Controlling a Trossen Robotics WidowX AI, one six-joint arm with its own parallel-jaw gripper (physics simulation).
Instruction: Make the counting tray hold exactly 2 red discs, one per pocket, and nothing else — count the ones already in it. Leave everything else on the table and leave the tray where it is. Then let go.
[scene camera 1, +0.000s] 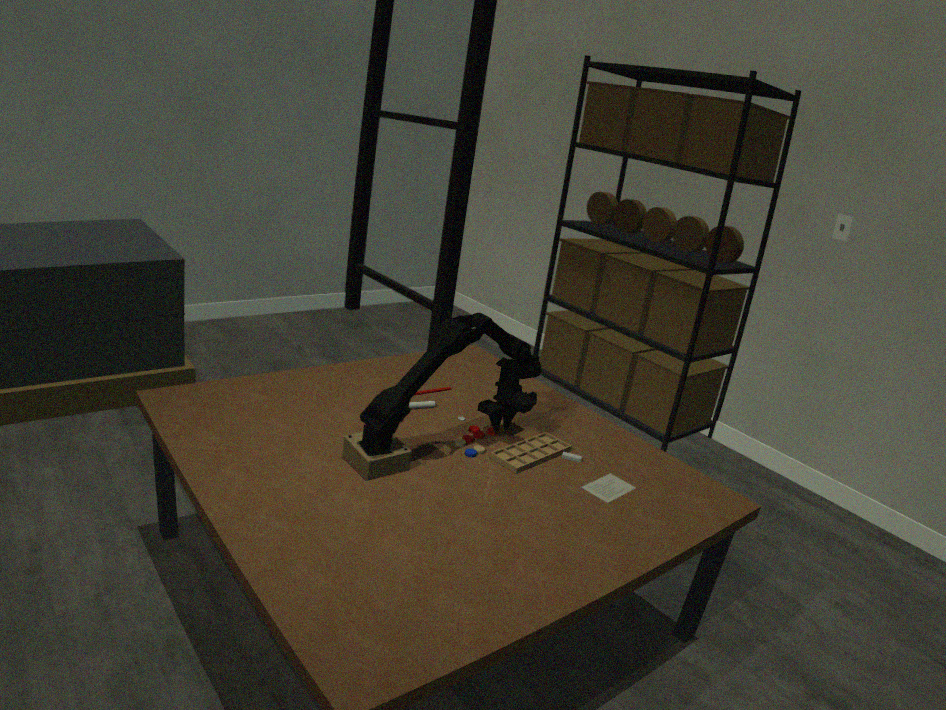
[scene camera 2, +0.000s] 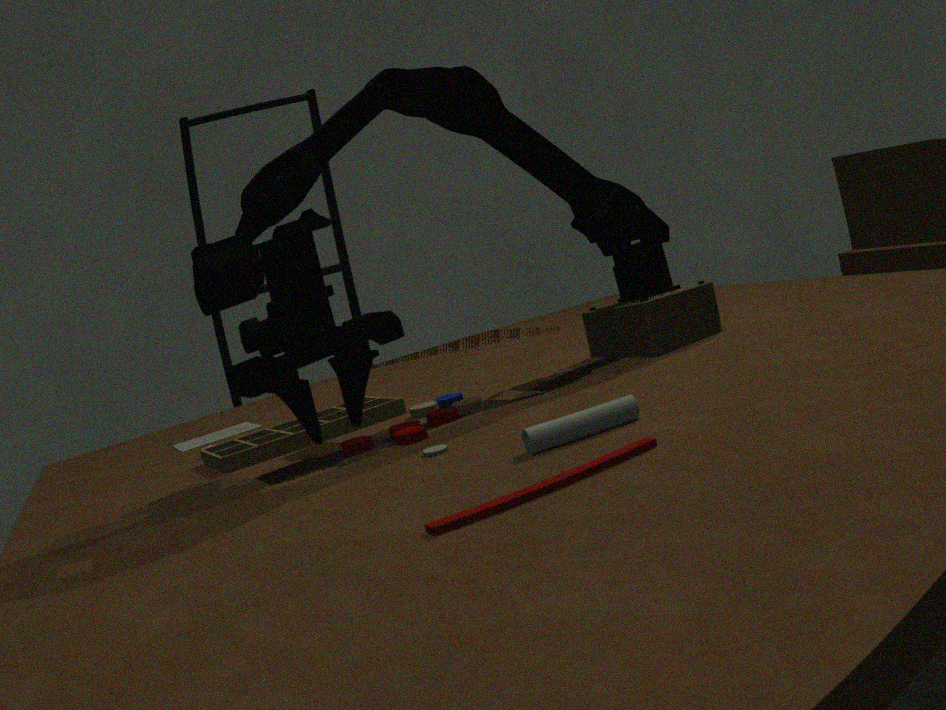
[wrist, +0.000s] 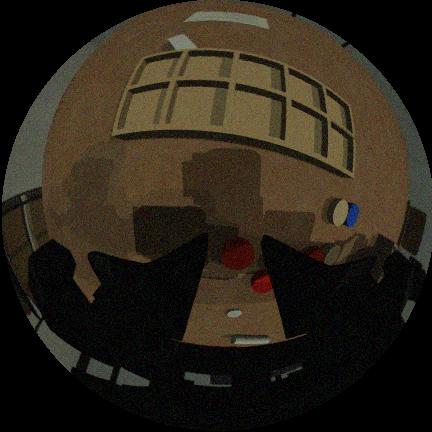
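Note:
The wooden counting tray (scene camera 1: 544, 458) (scene camera 2: 236, 457) (wrist: 172, 133) lies flat; its pockets show bare floors in the wrist view, with no disc in them. My gripper (scene camera 1: 502, 427) (scene camera 2: 336, 433) (wrist: 234, 238) is open and points down, low beside the tray's long side. One red disc (scene camera 1: 490, 431) (scene camera 2: 356, 444) (wrist: 238, 253) lies on the table, and in the wrist view it shows in the gap between the fingertips, touching neither. More red discs (scene camera 1: 475, 432) (scene camera 2: 408, 434) (wrist: 262, 282) lie close by, partly hidden behind a finger in the wrist view.
A beige disc (scene camera 1: 479, 448) (wrist: 340, 212) and a blue disc (scene camera 1: 470, 452) (scene camera 2: 449, 399) (wrist: 352, 215) lie near the tray's end. A small white disc (scene camera 2: 434, 450), a white cylinder (scene camera 2: 580, 424) and a red stick (scene camera 2: 542, 486) lie beyond. A white block (scene camera 1: 571, 457) and paper (scene camera 1: 608, 487) lie past the tray.

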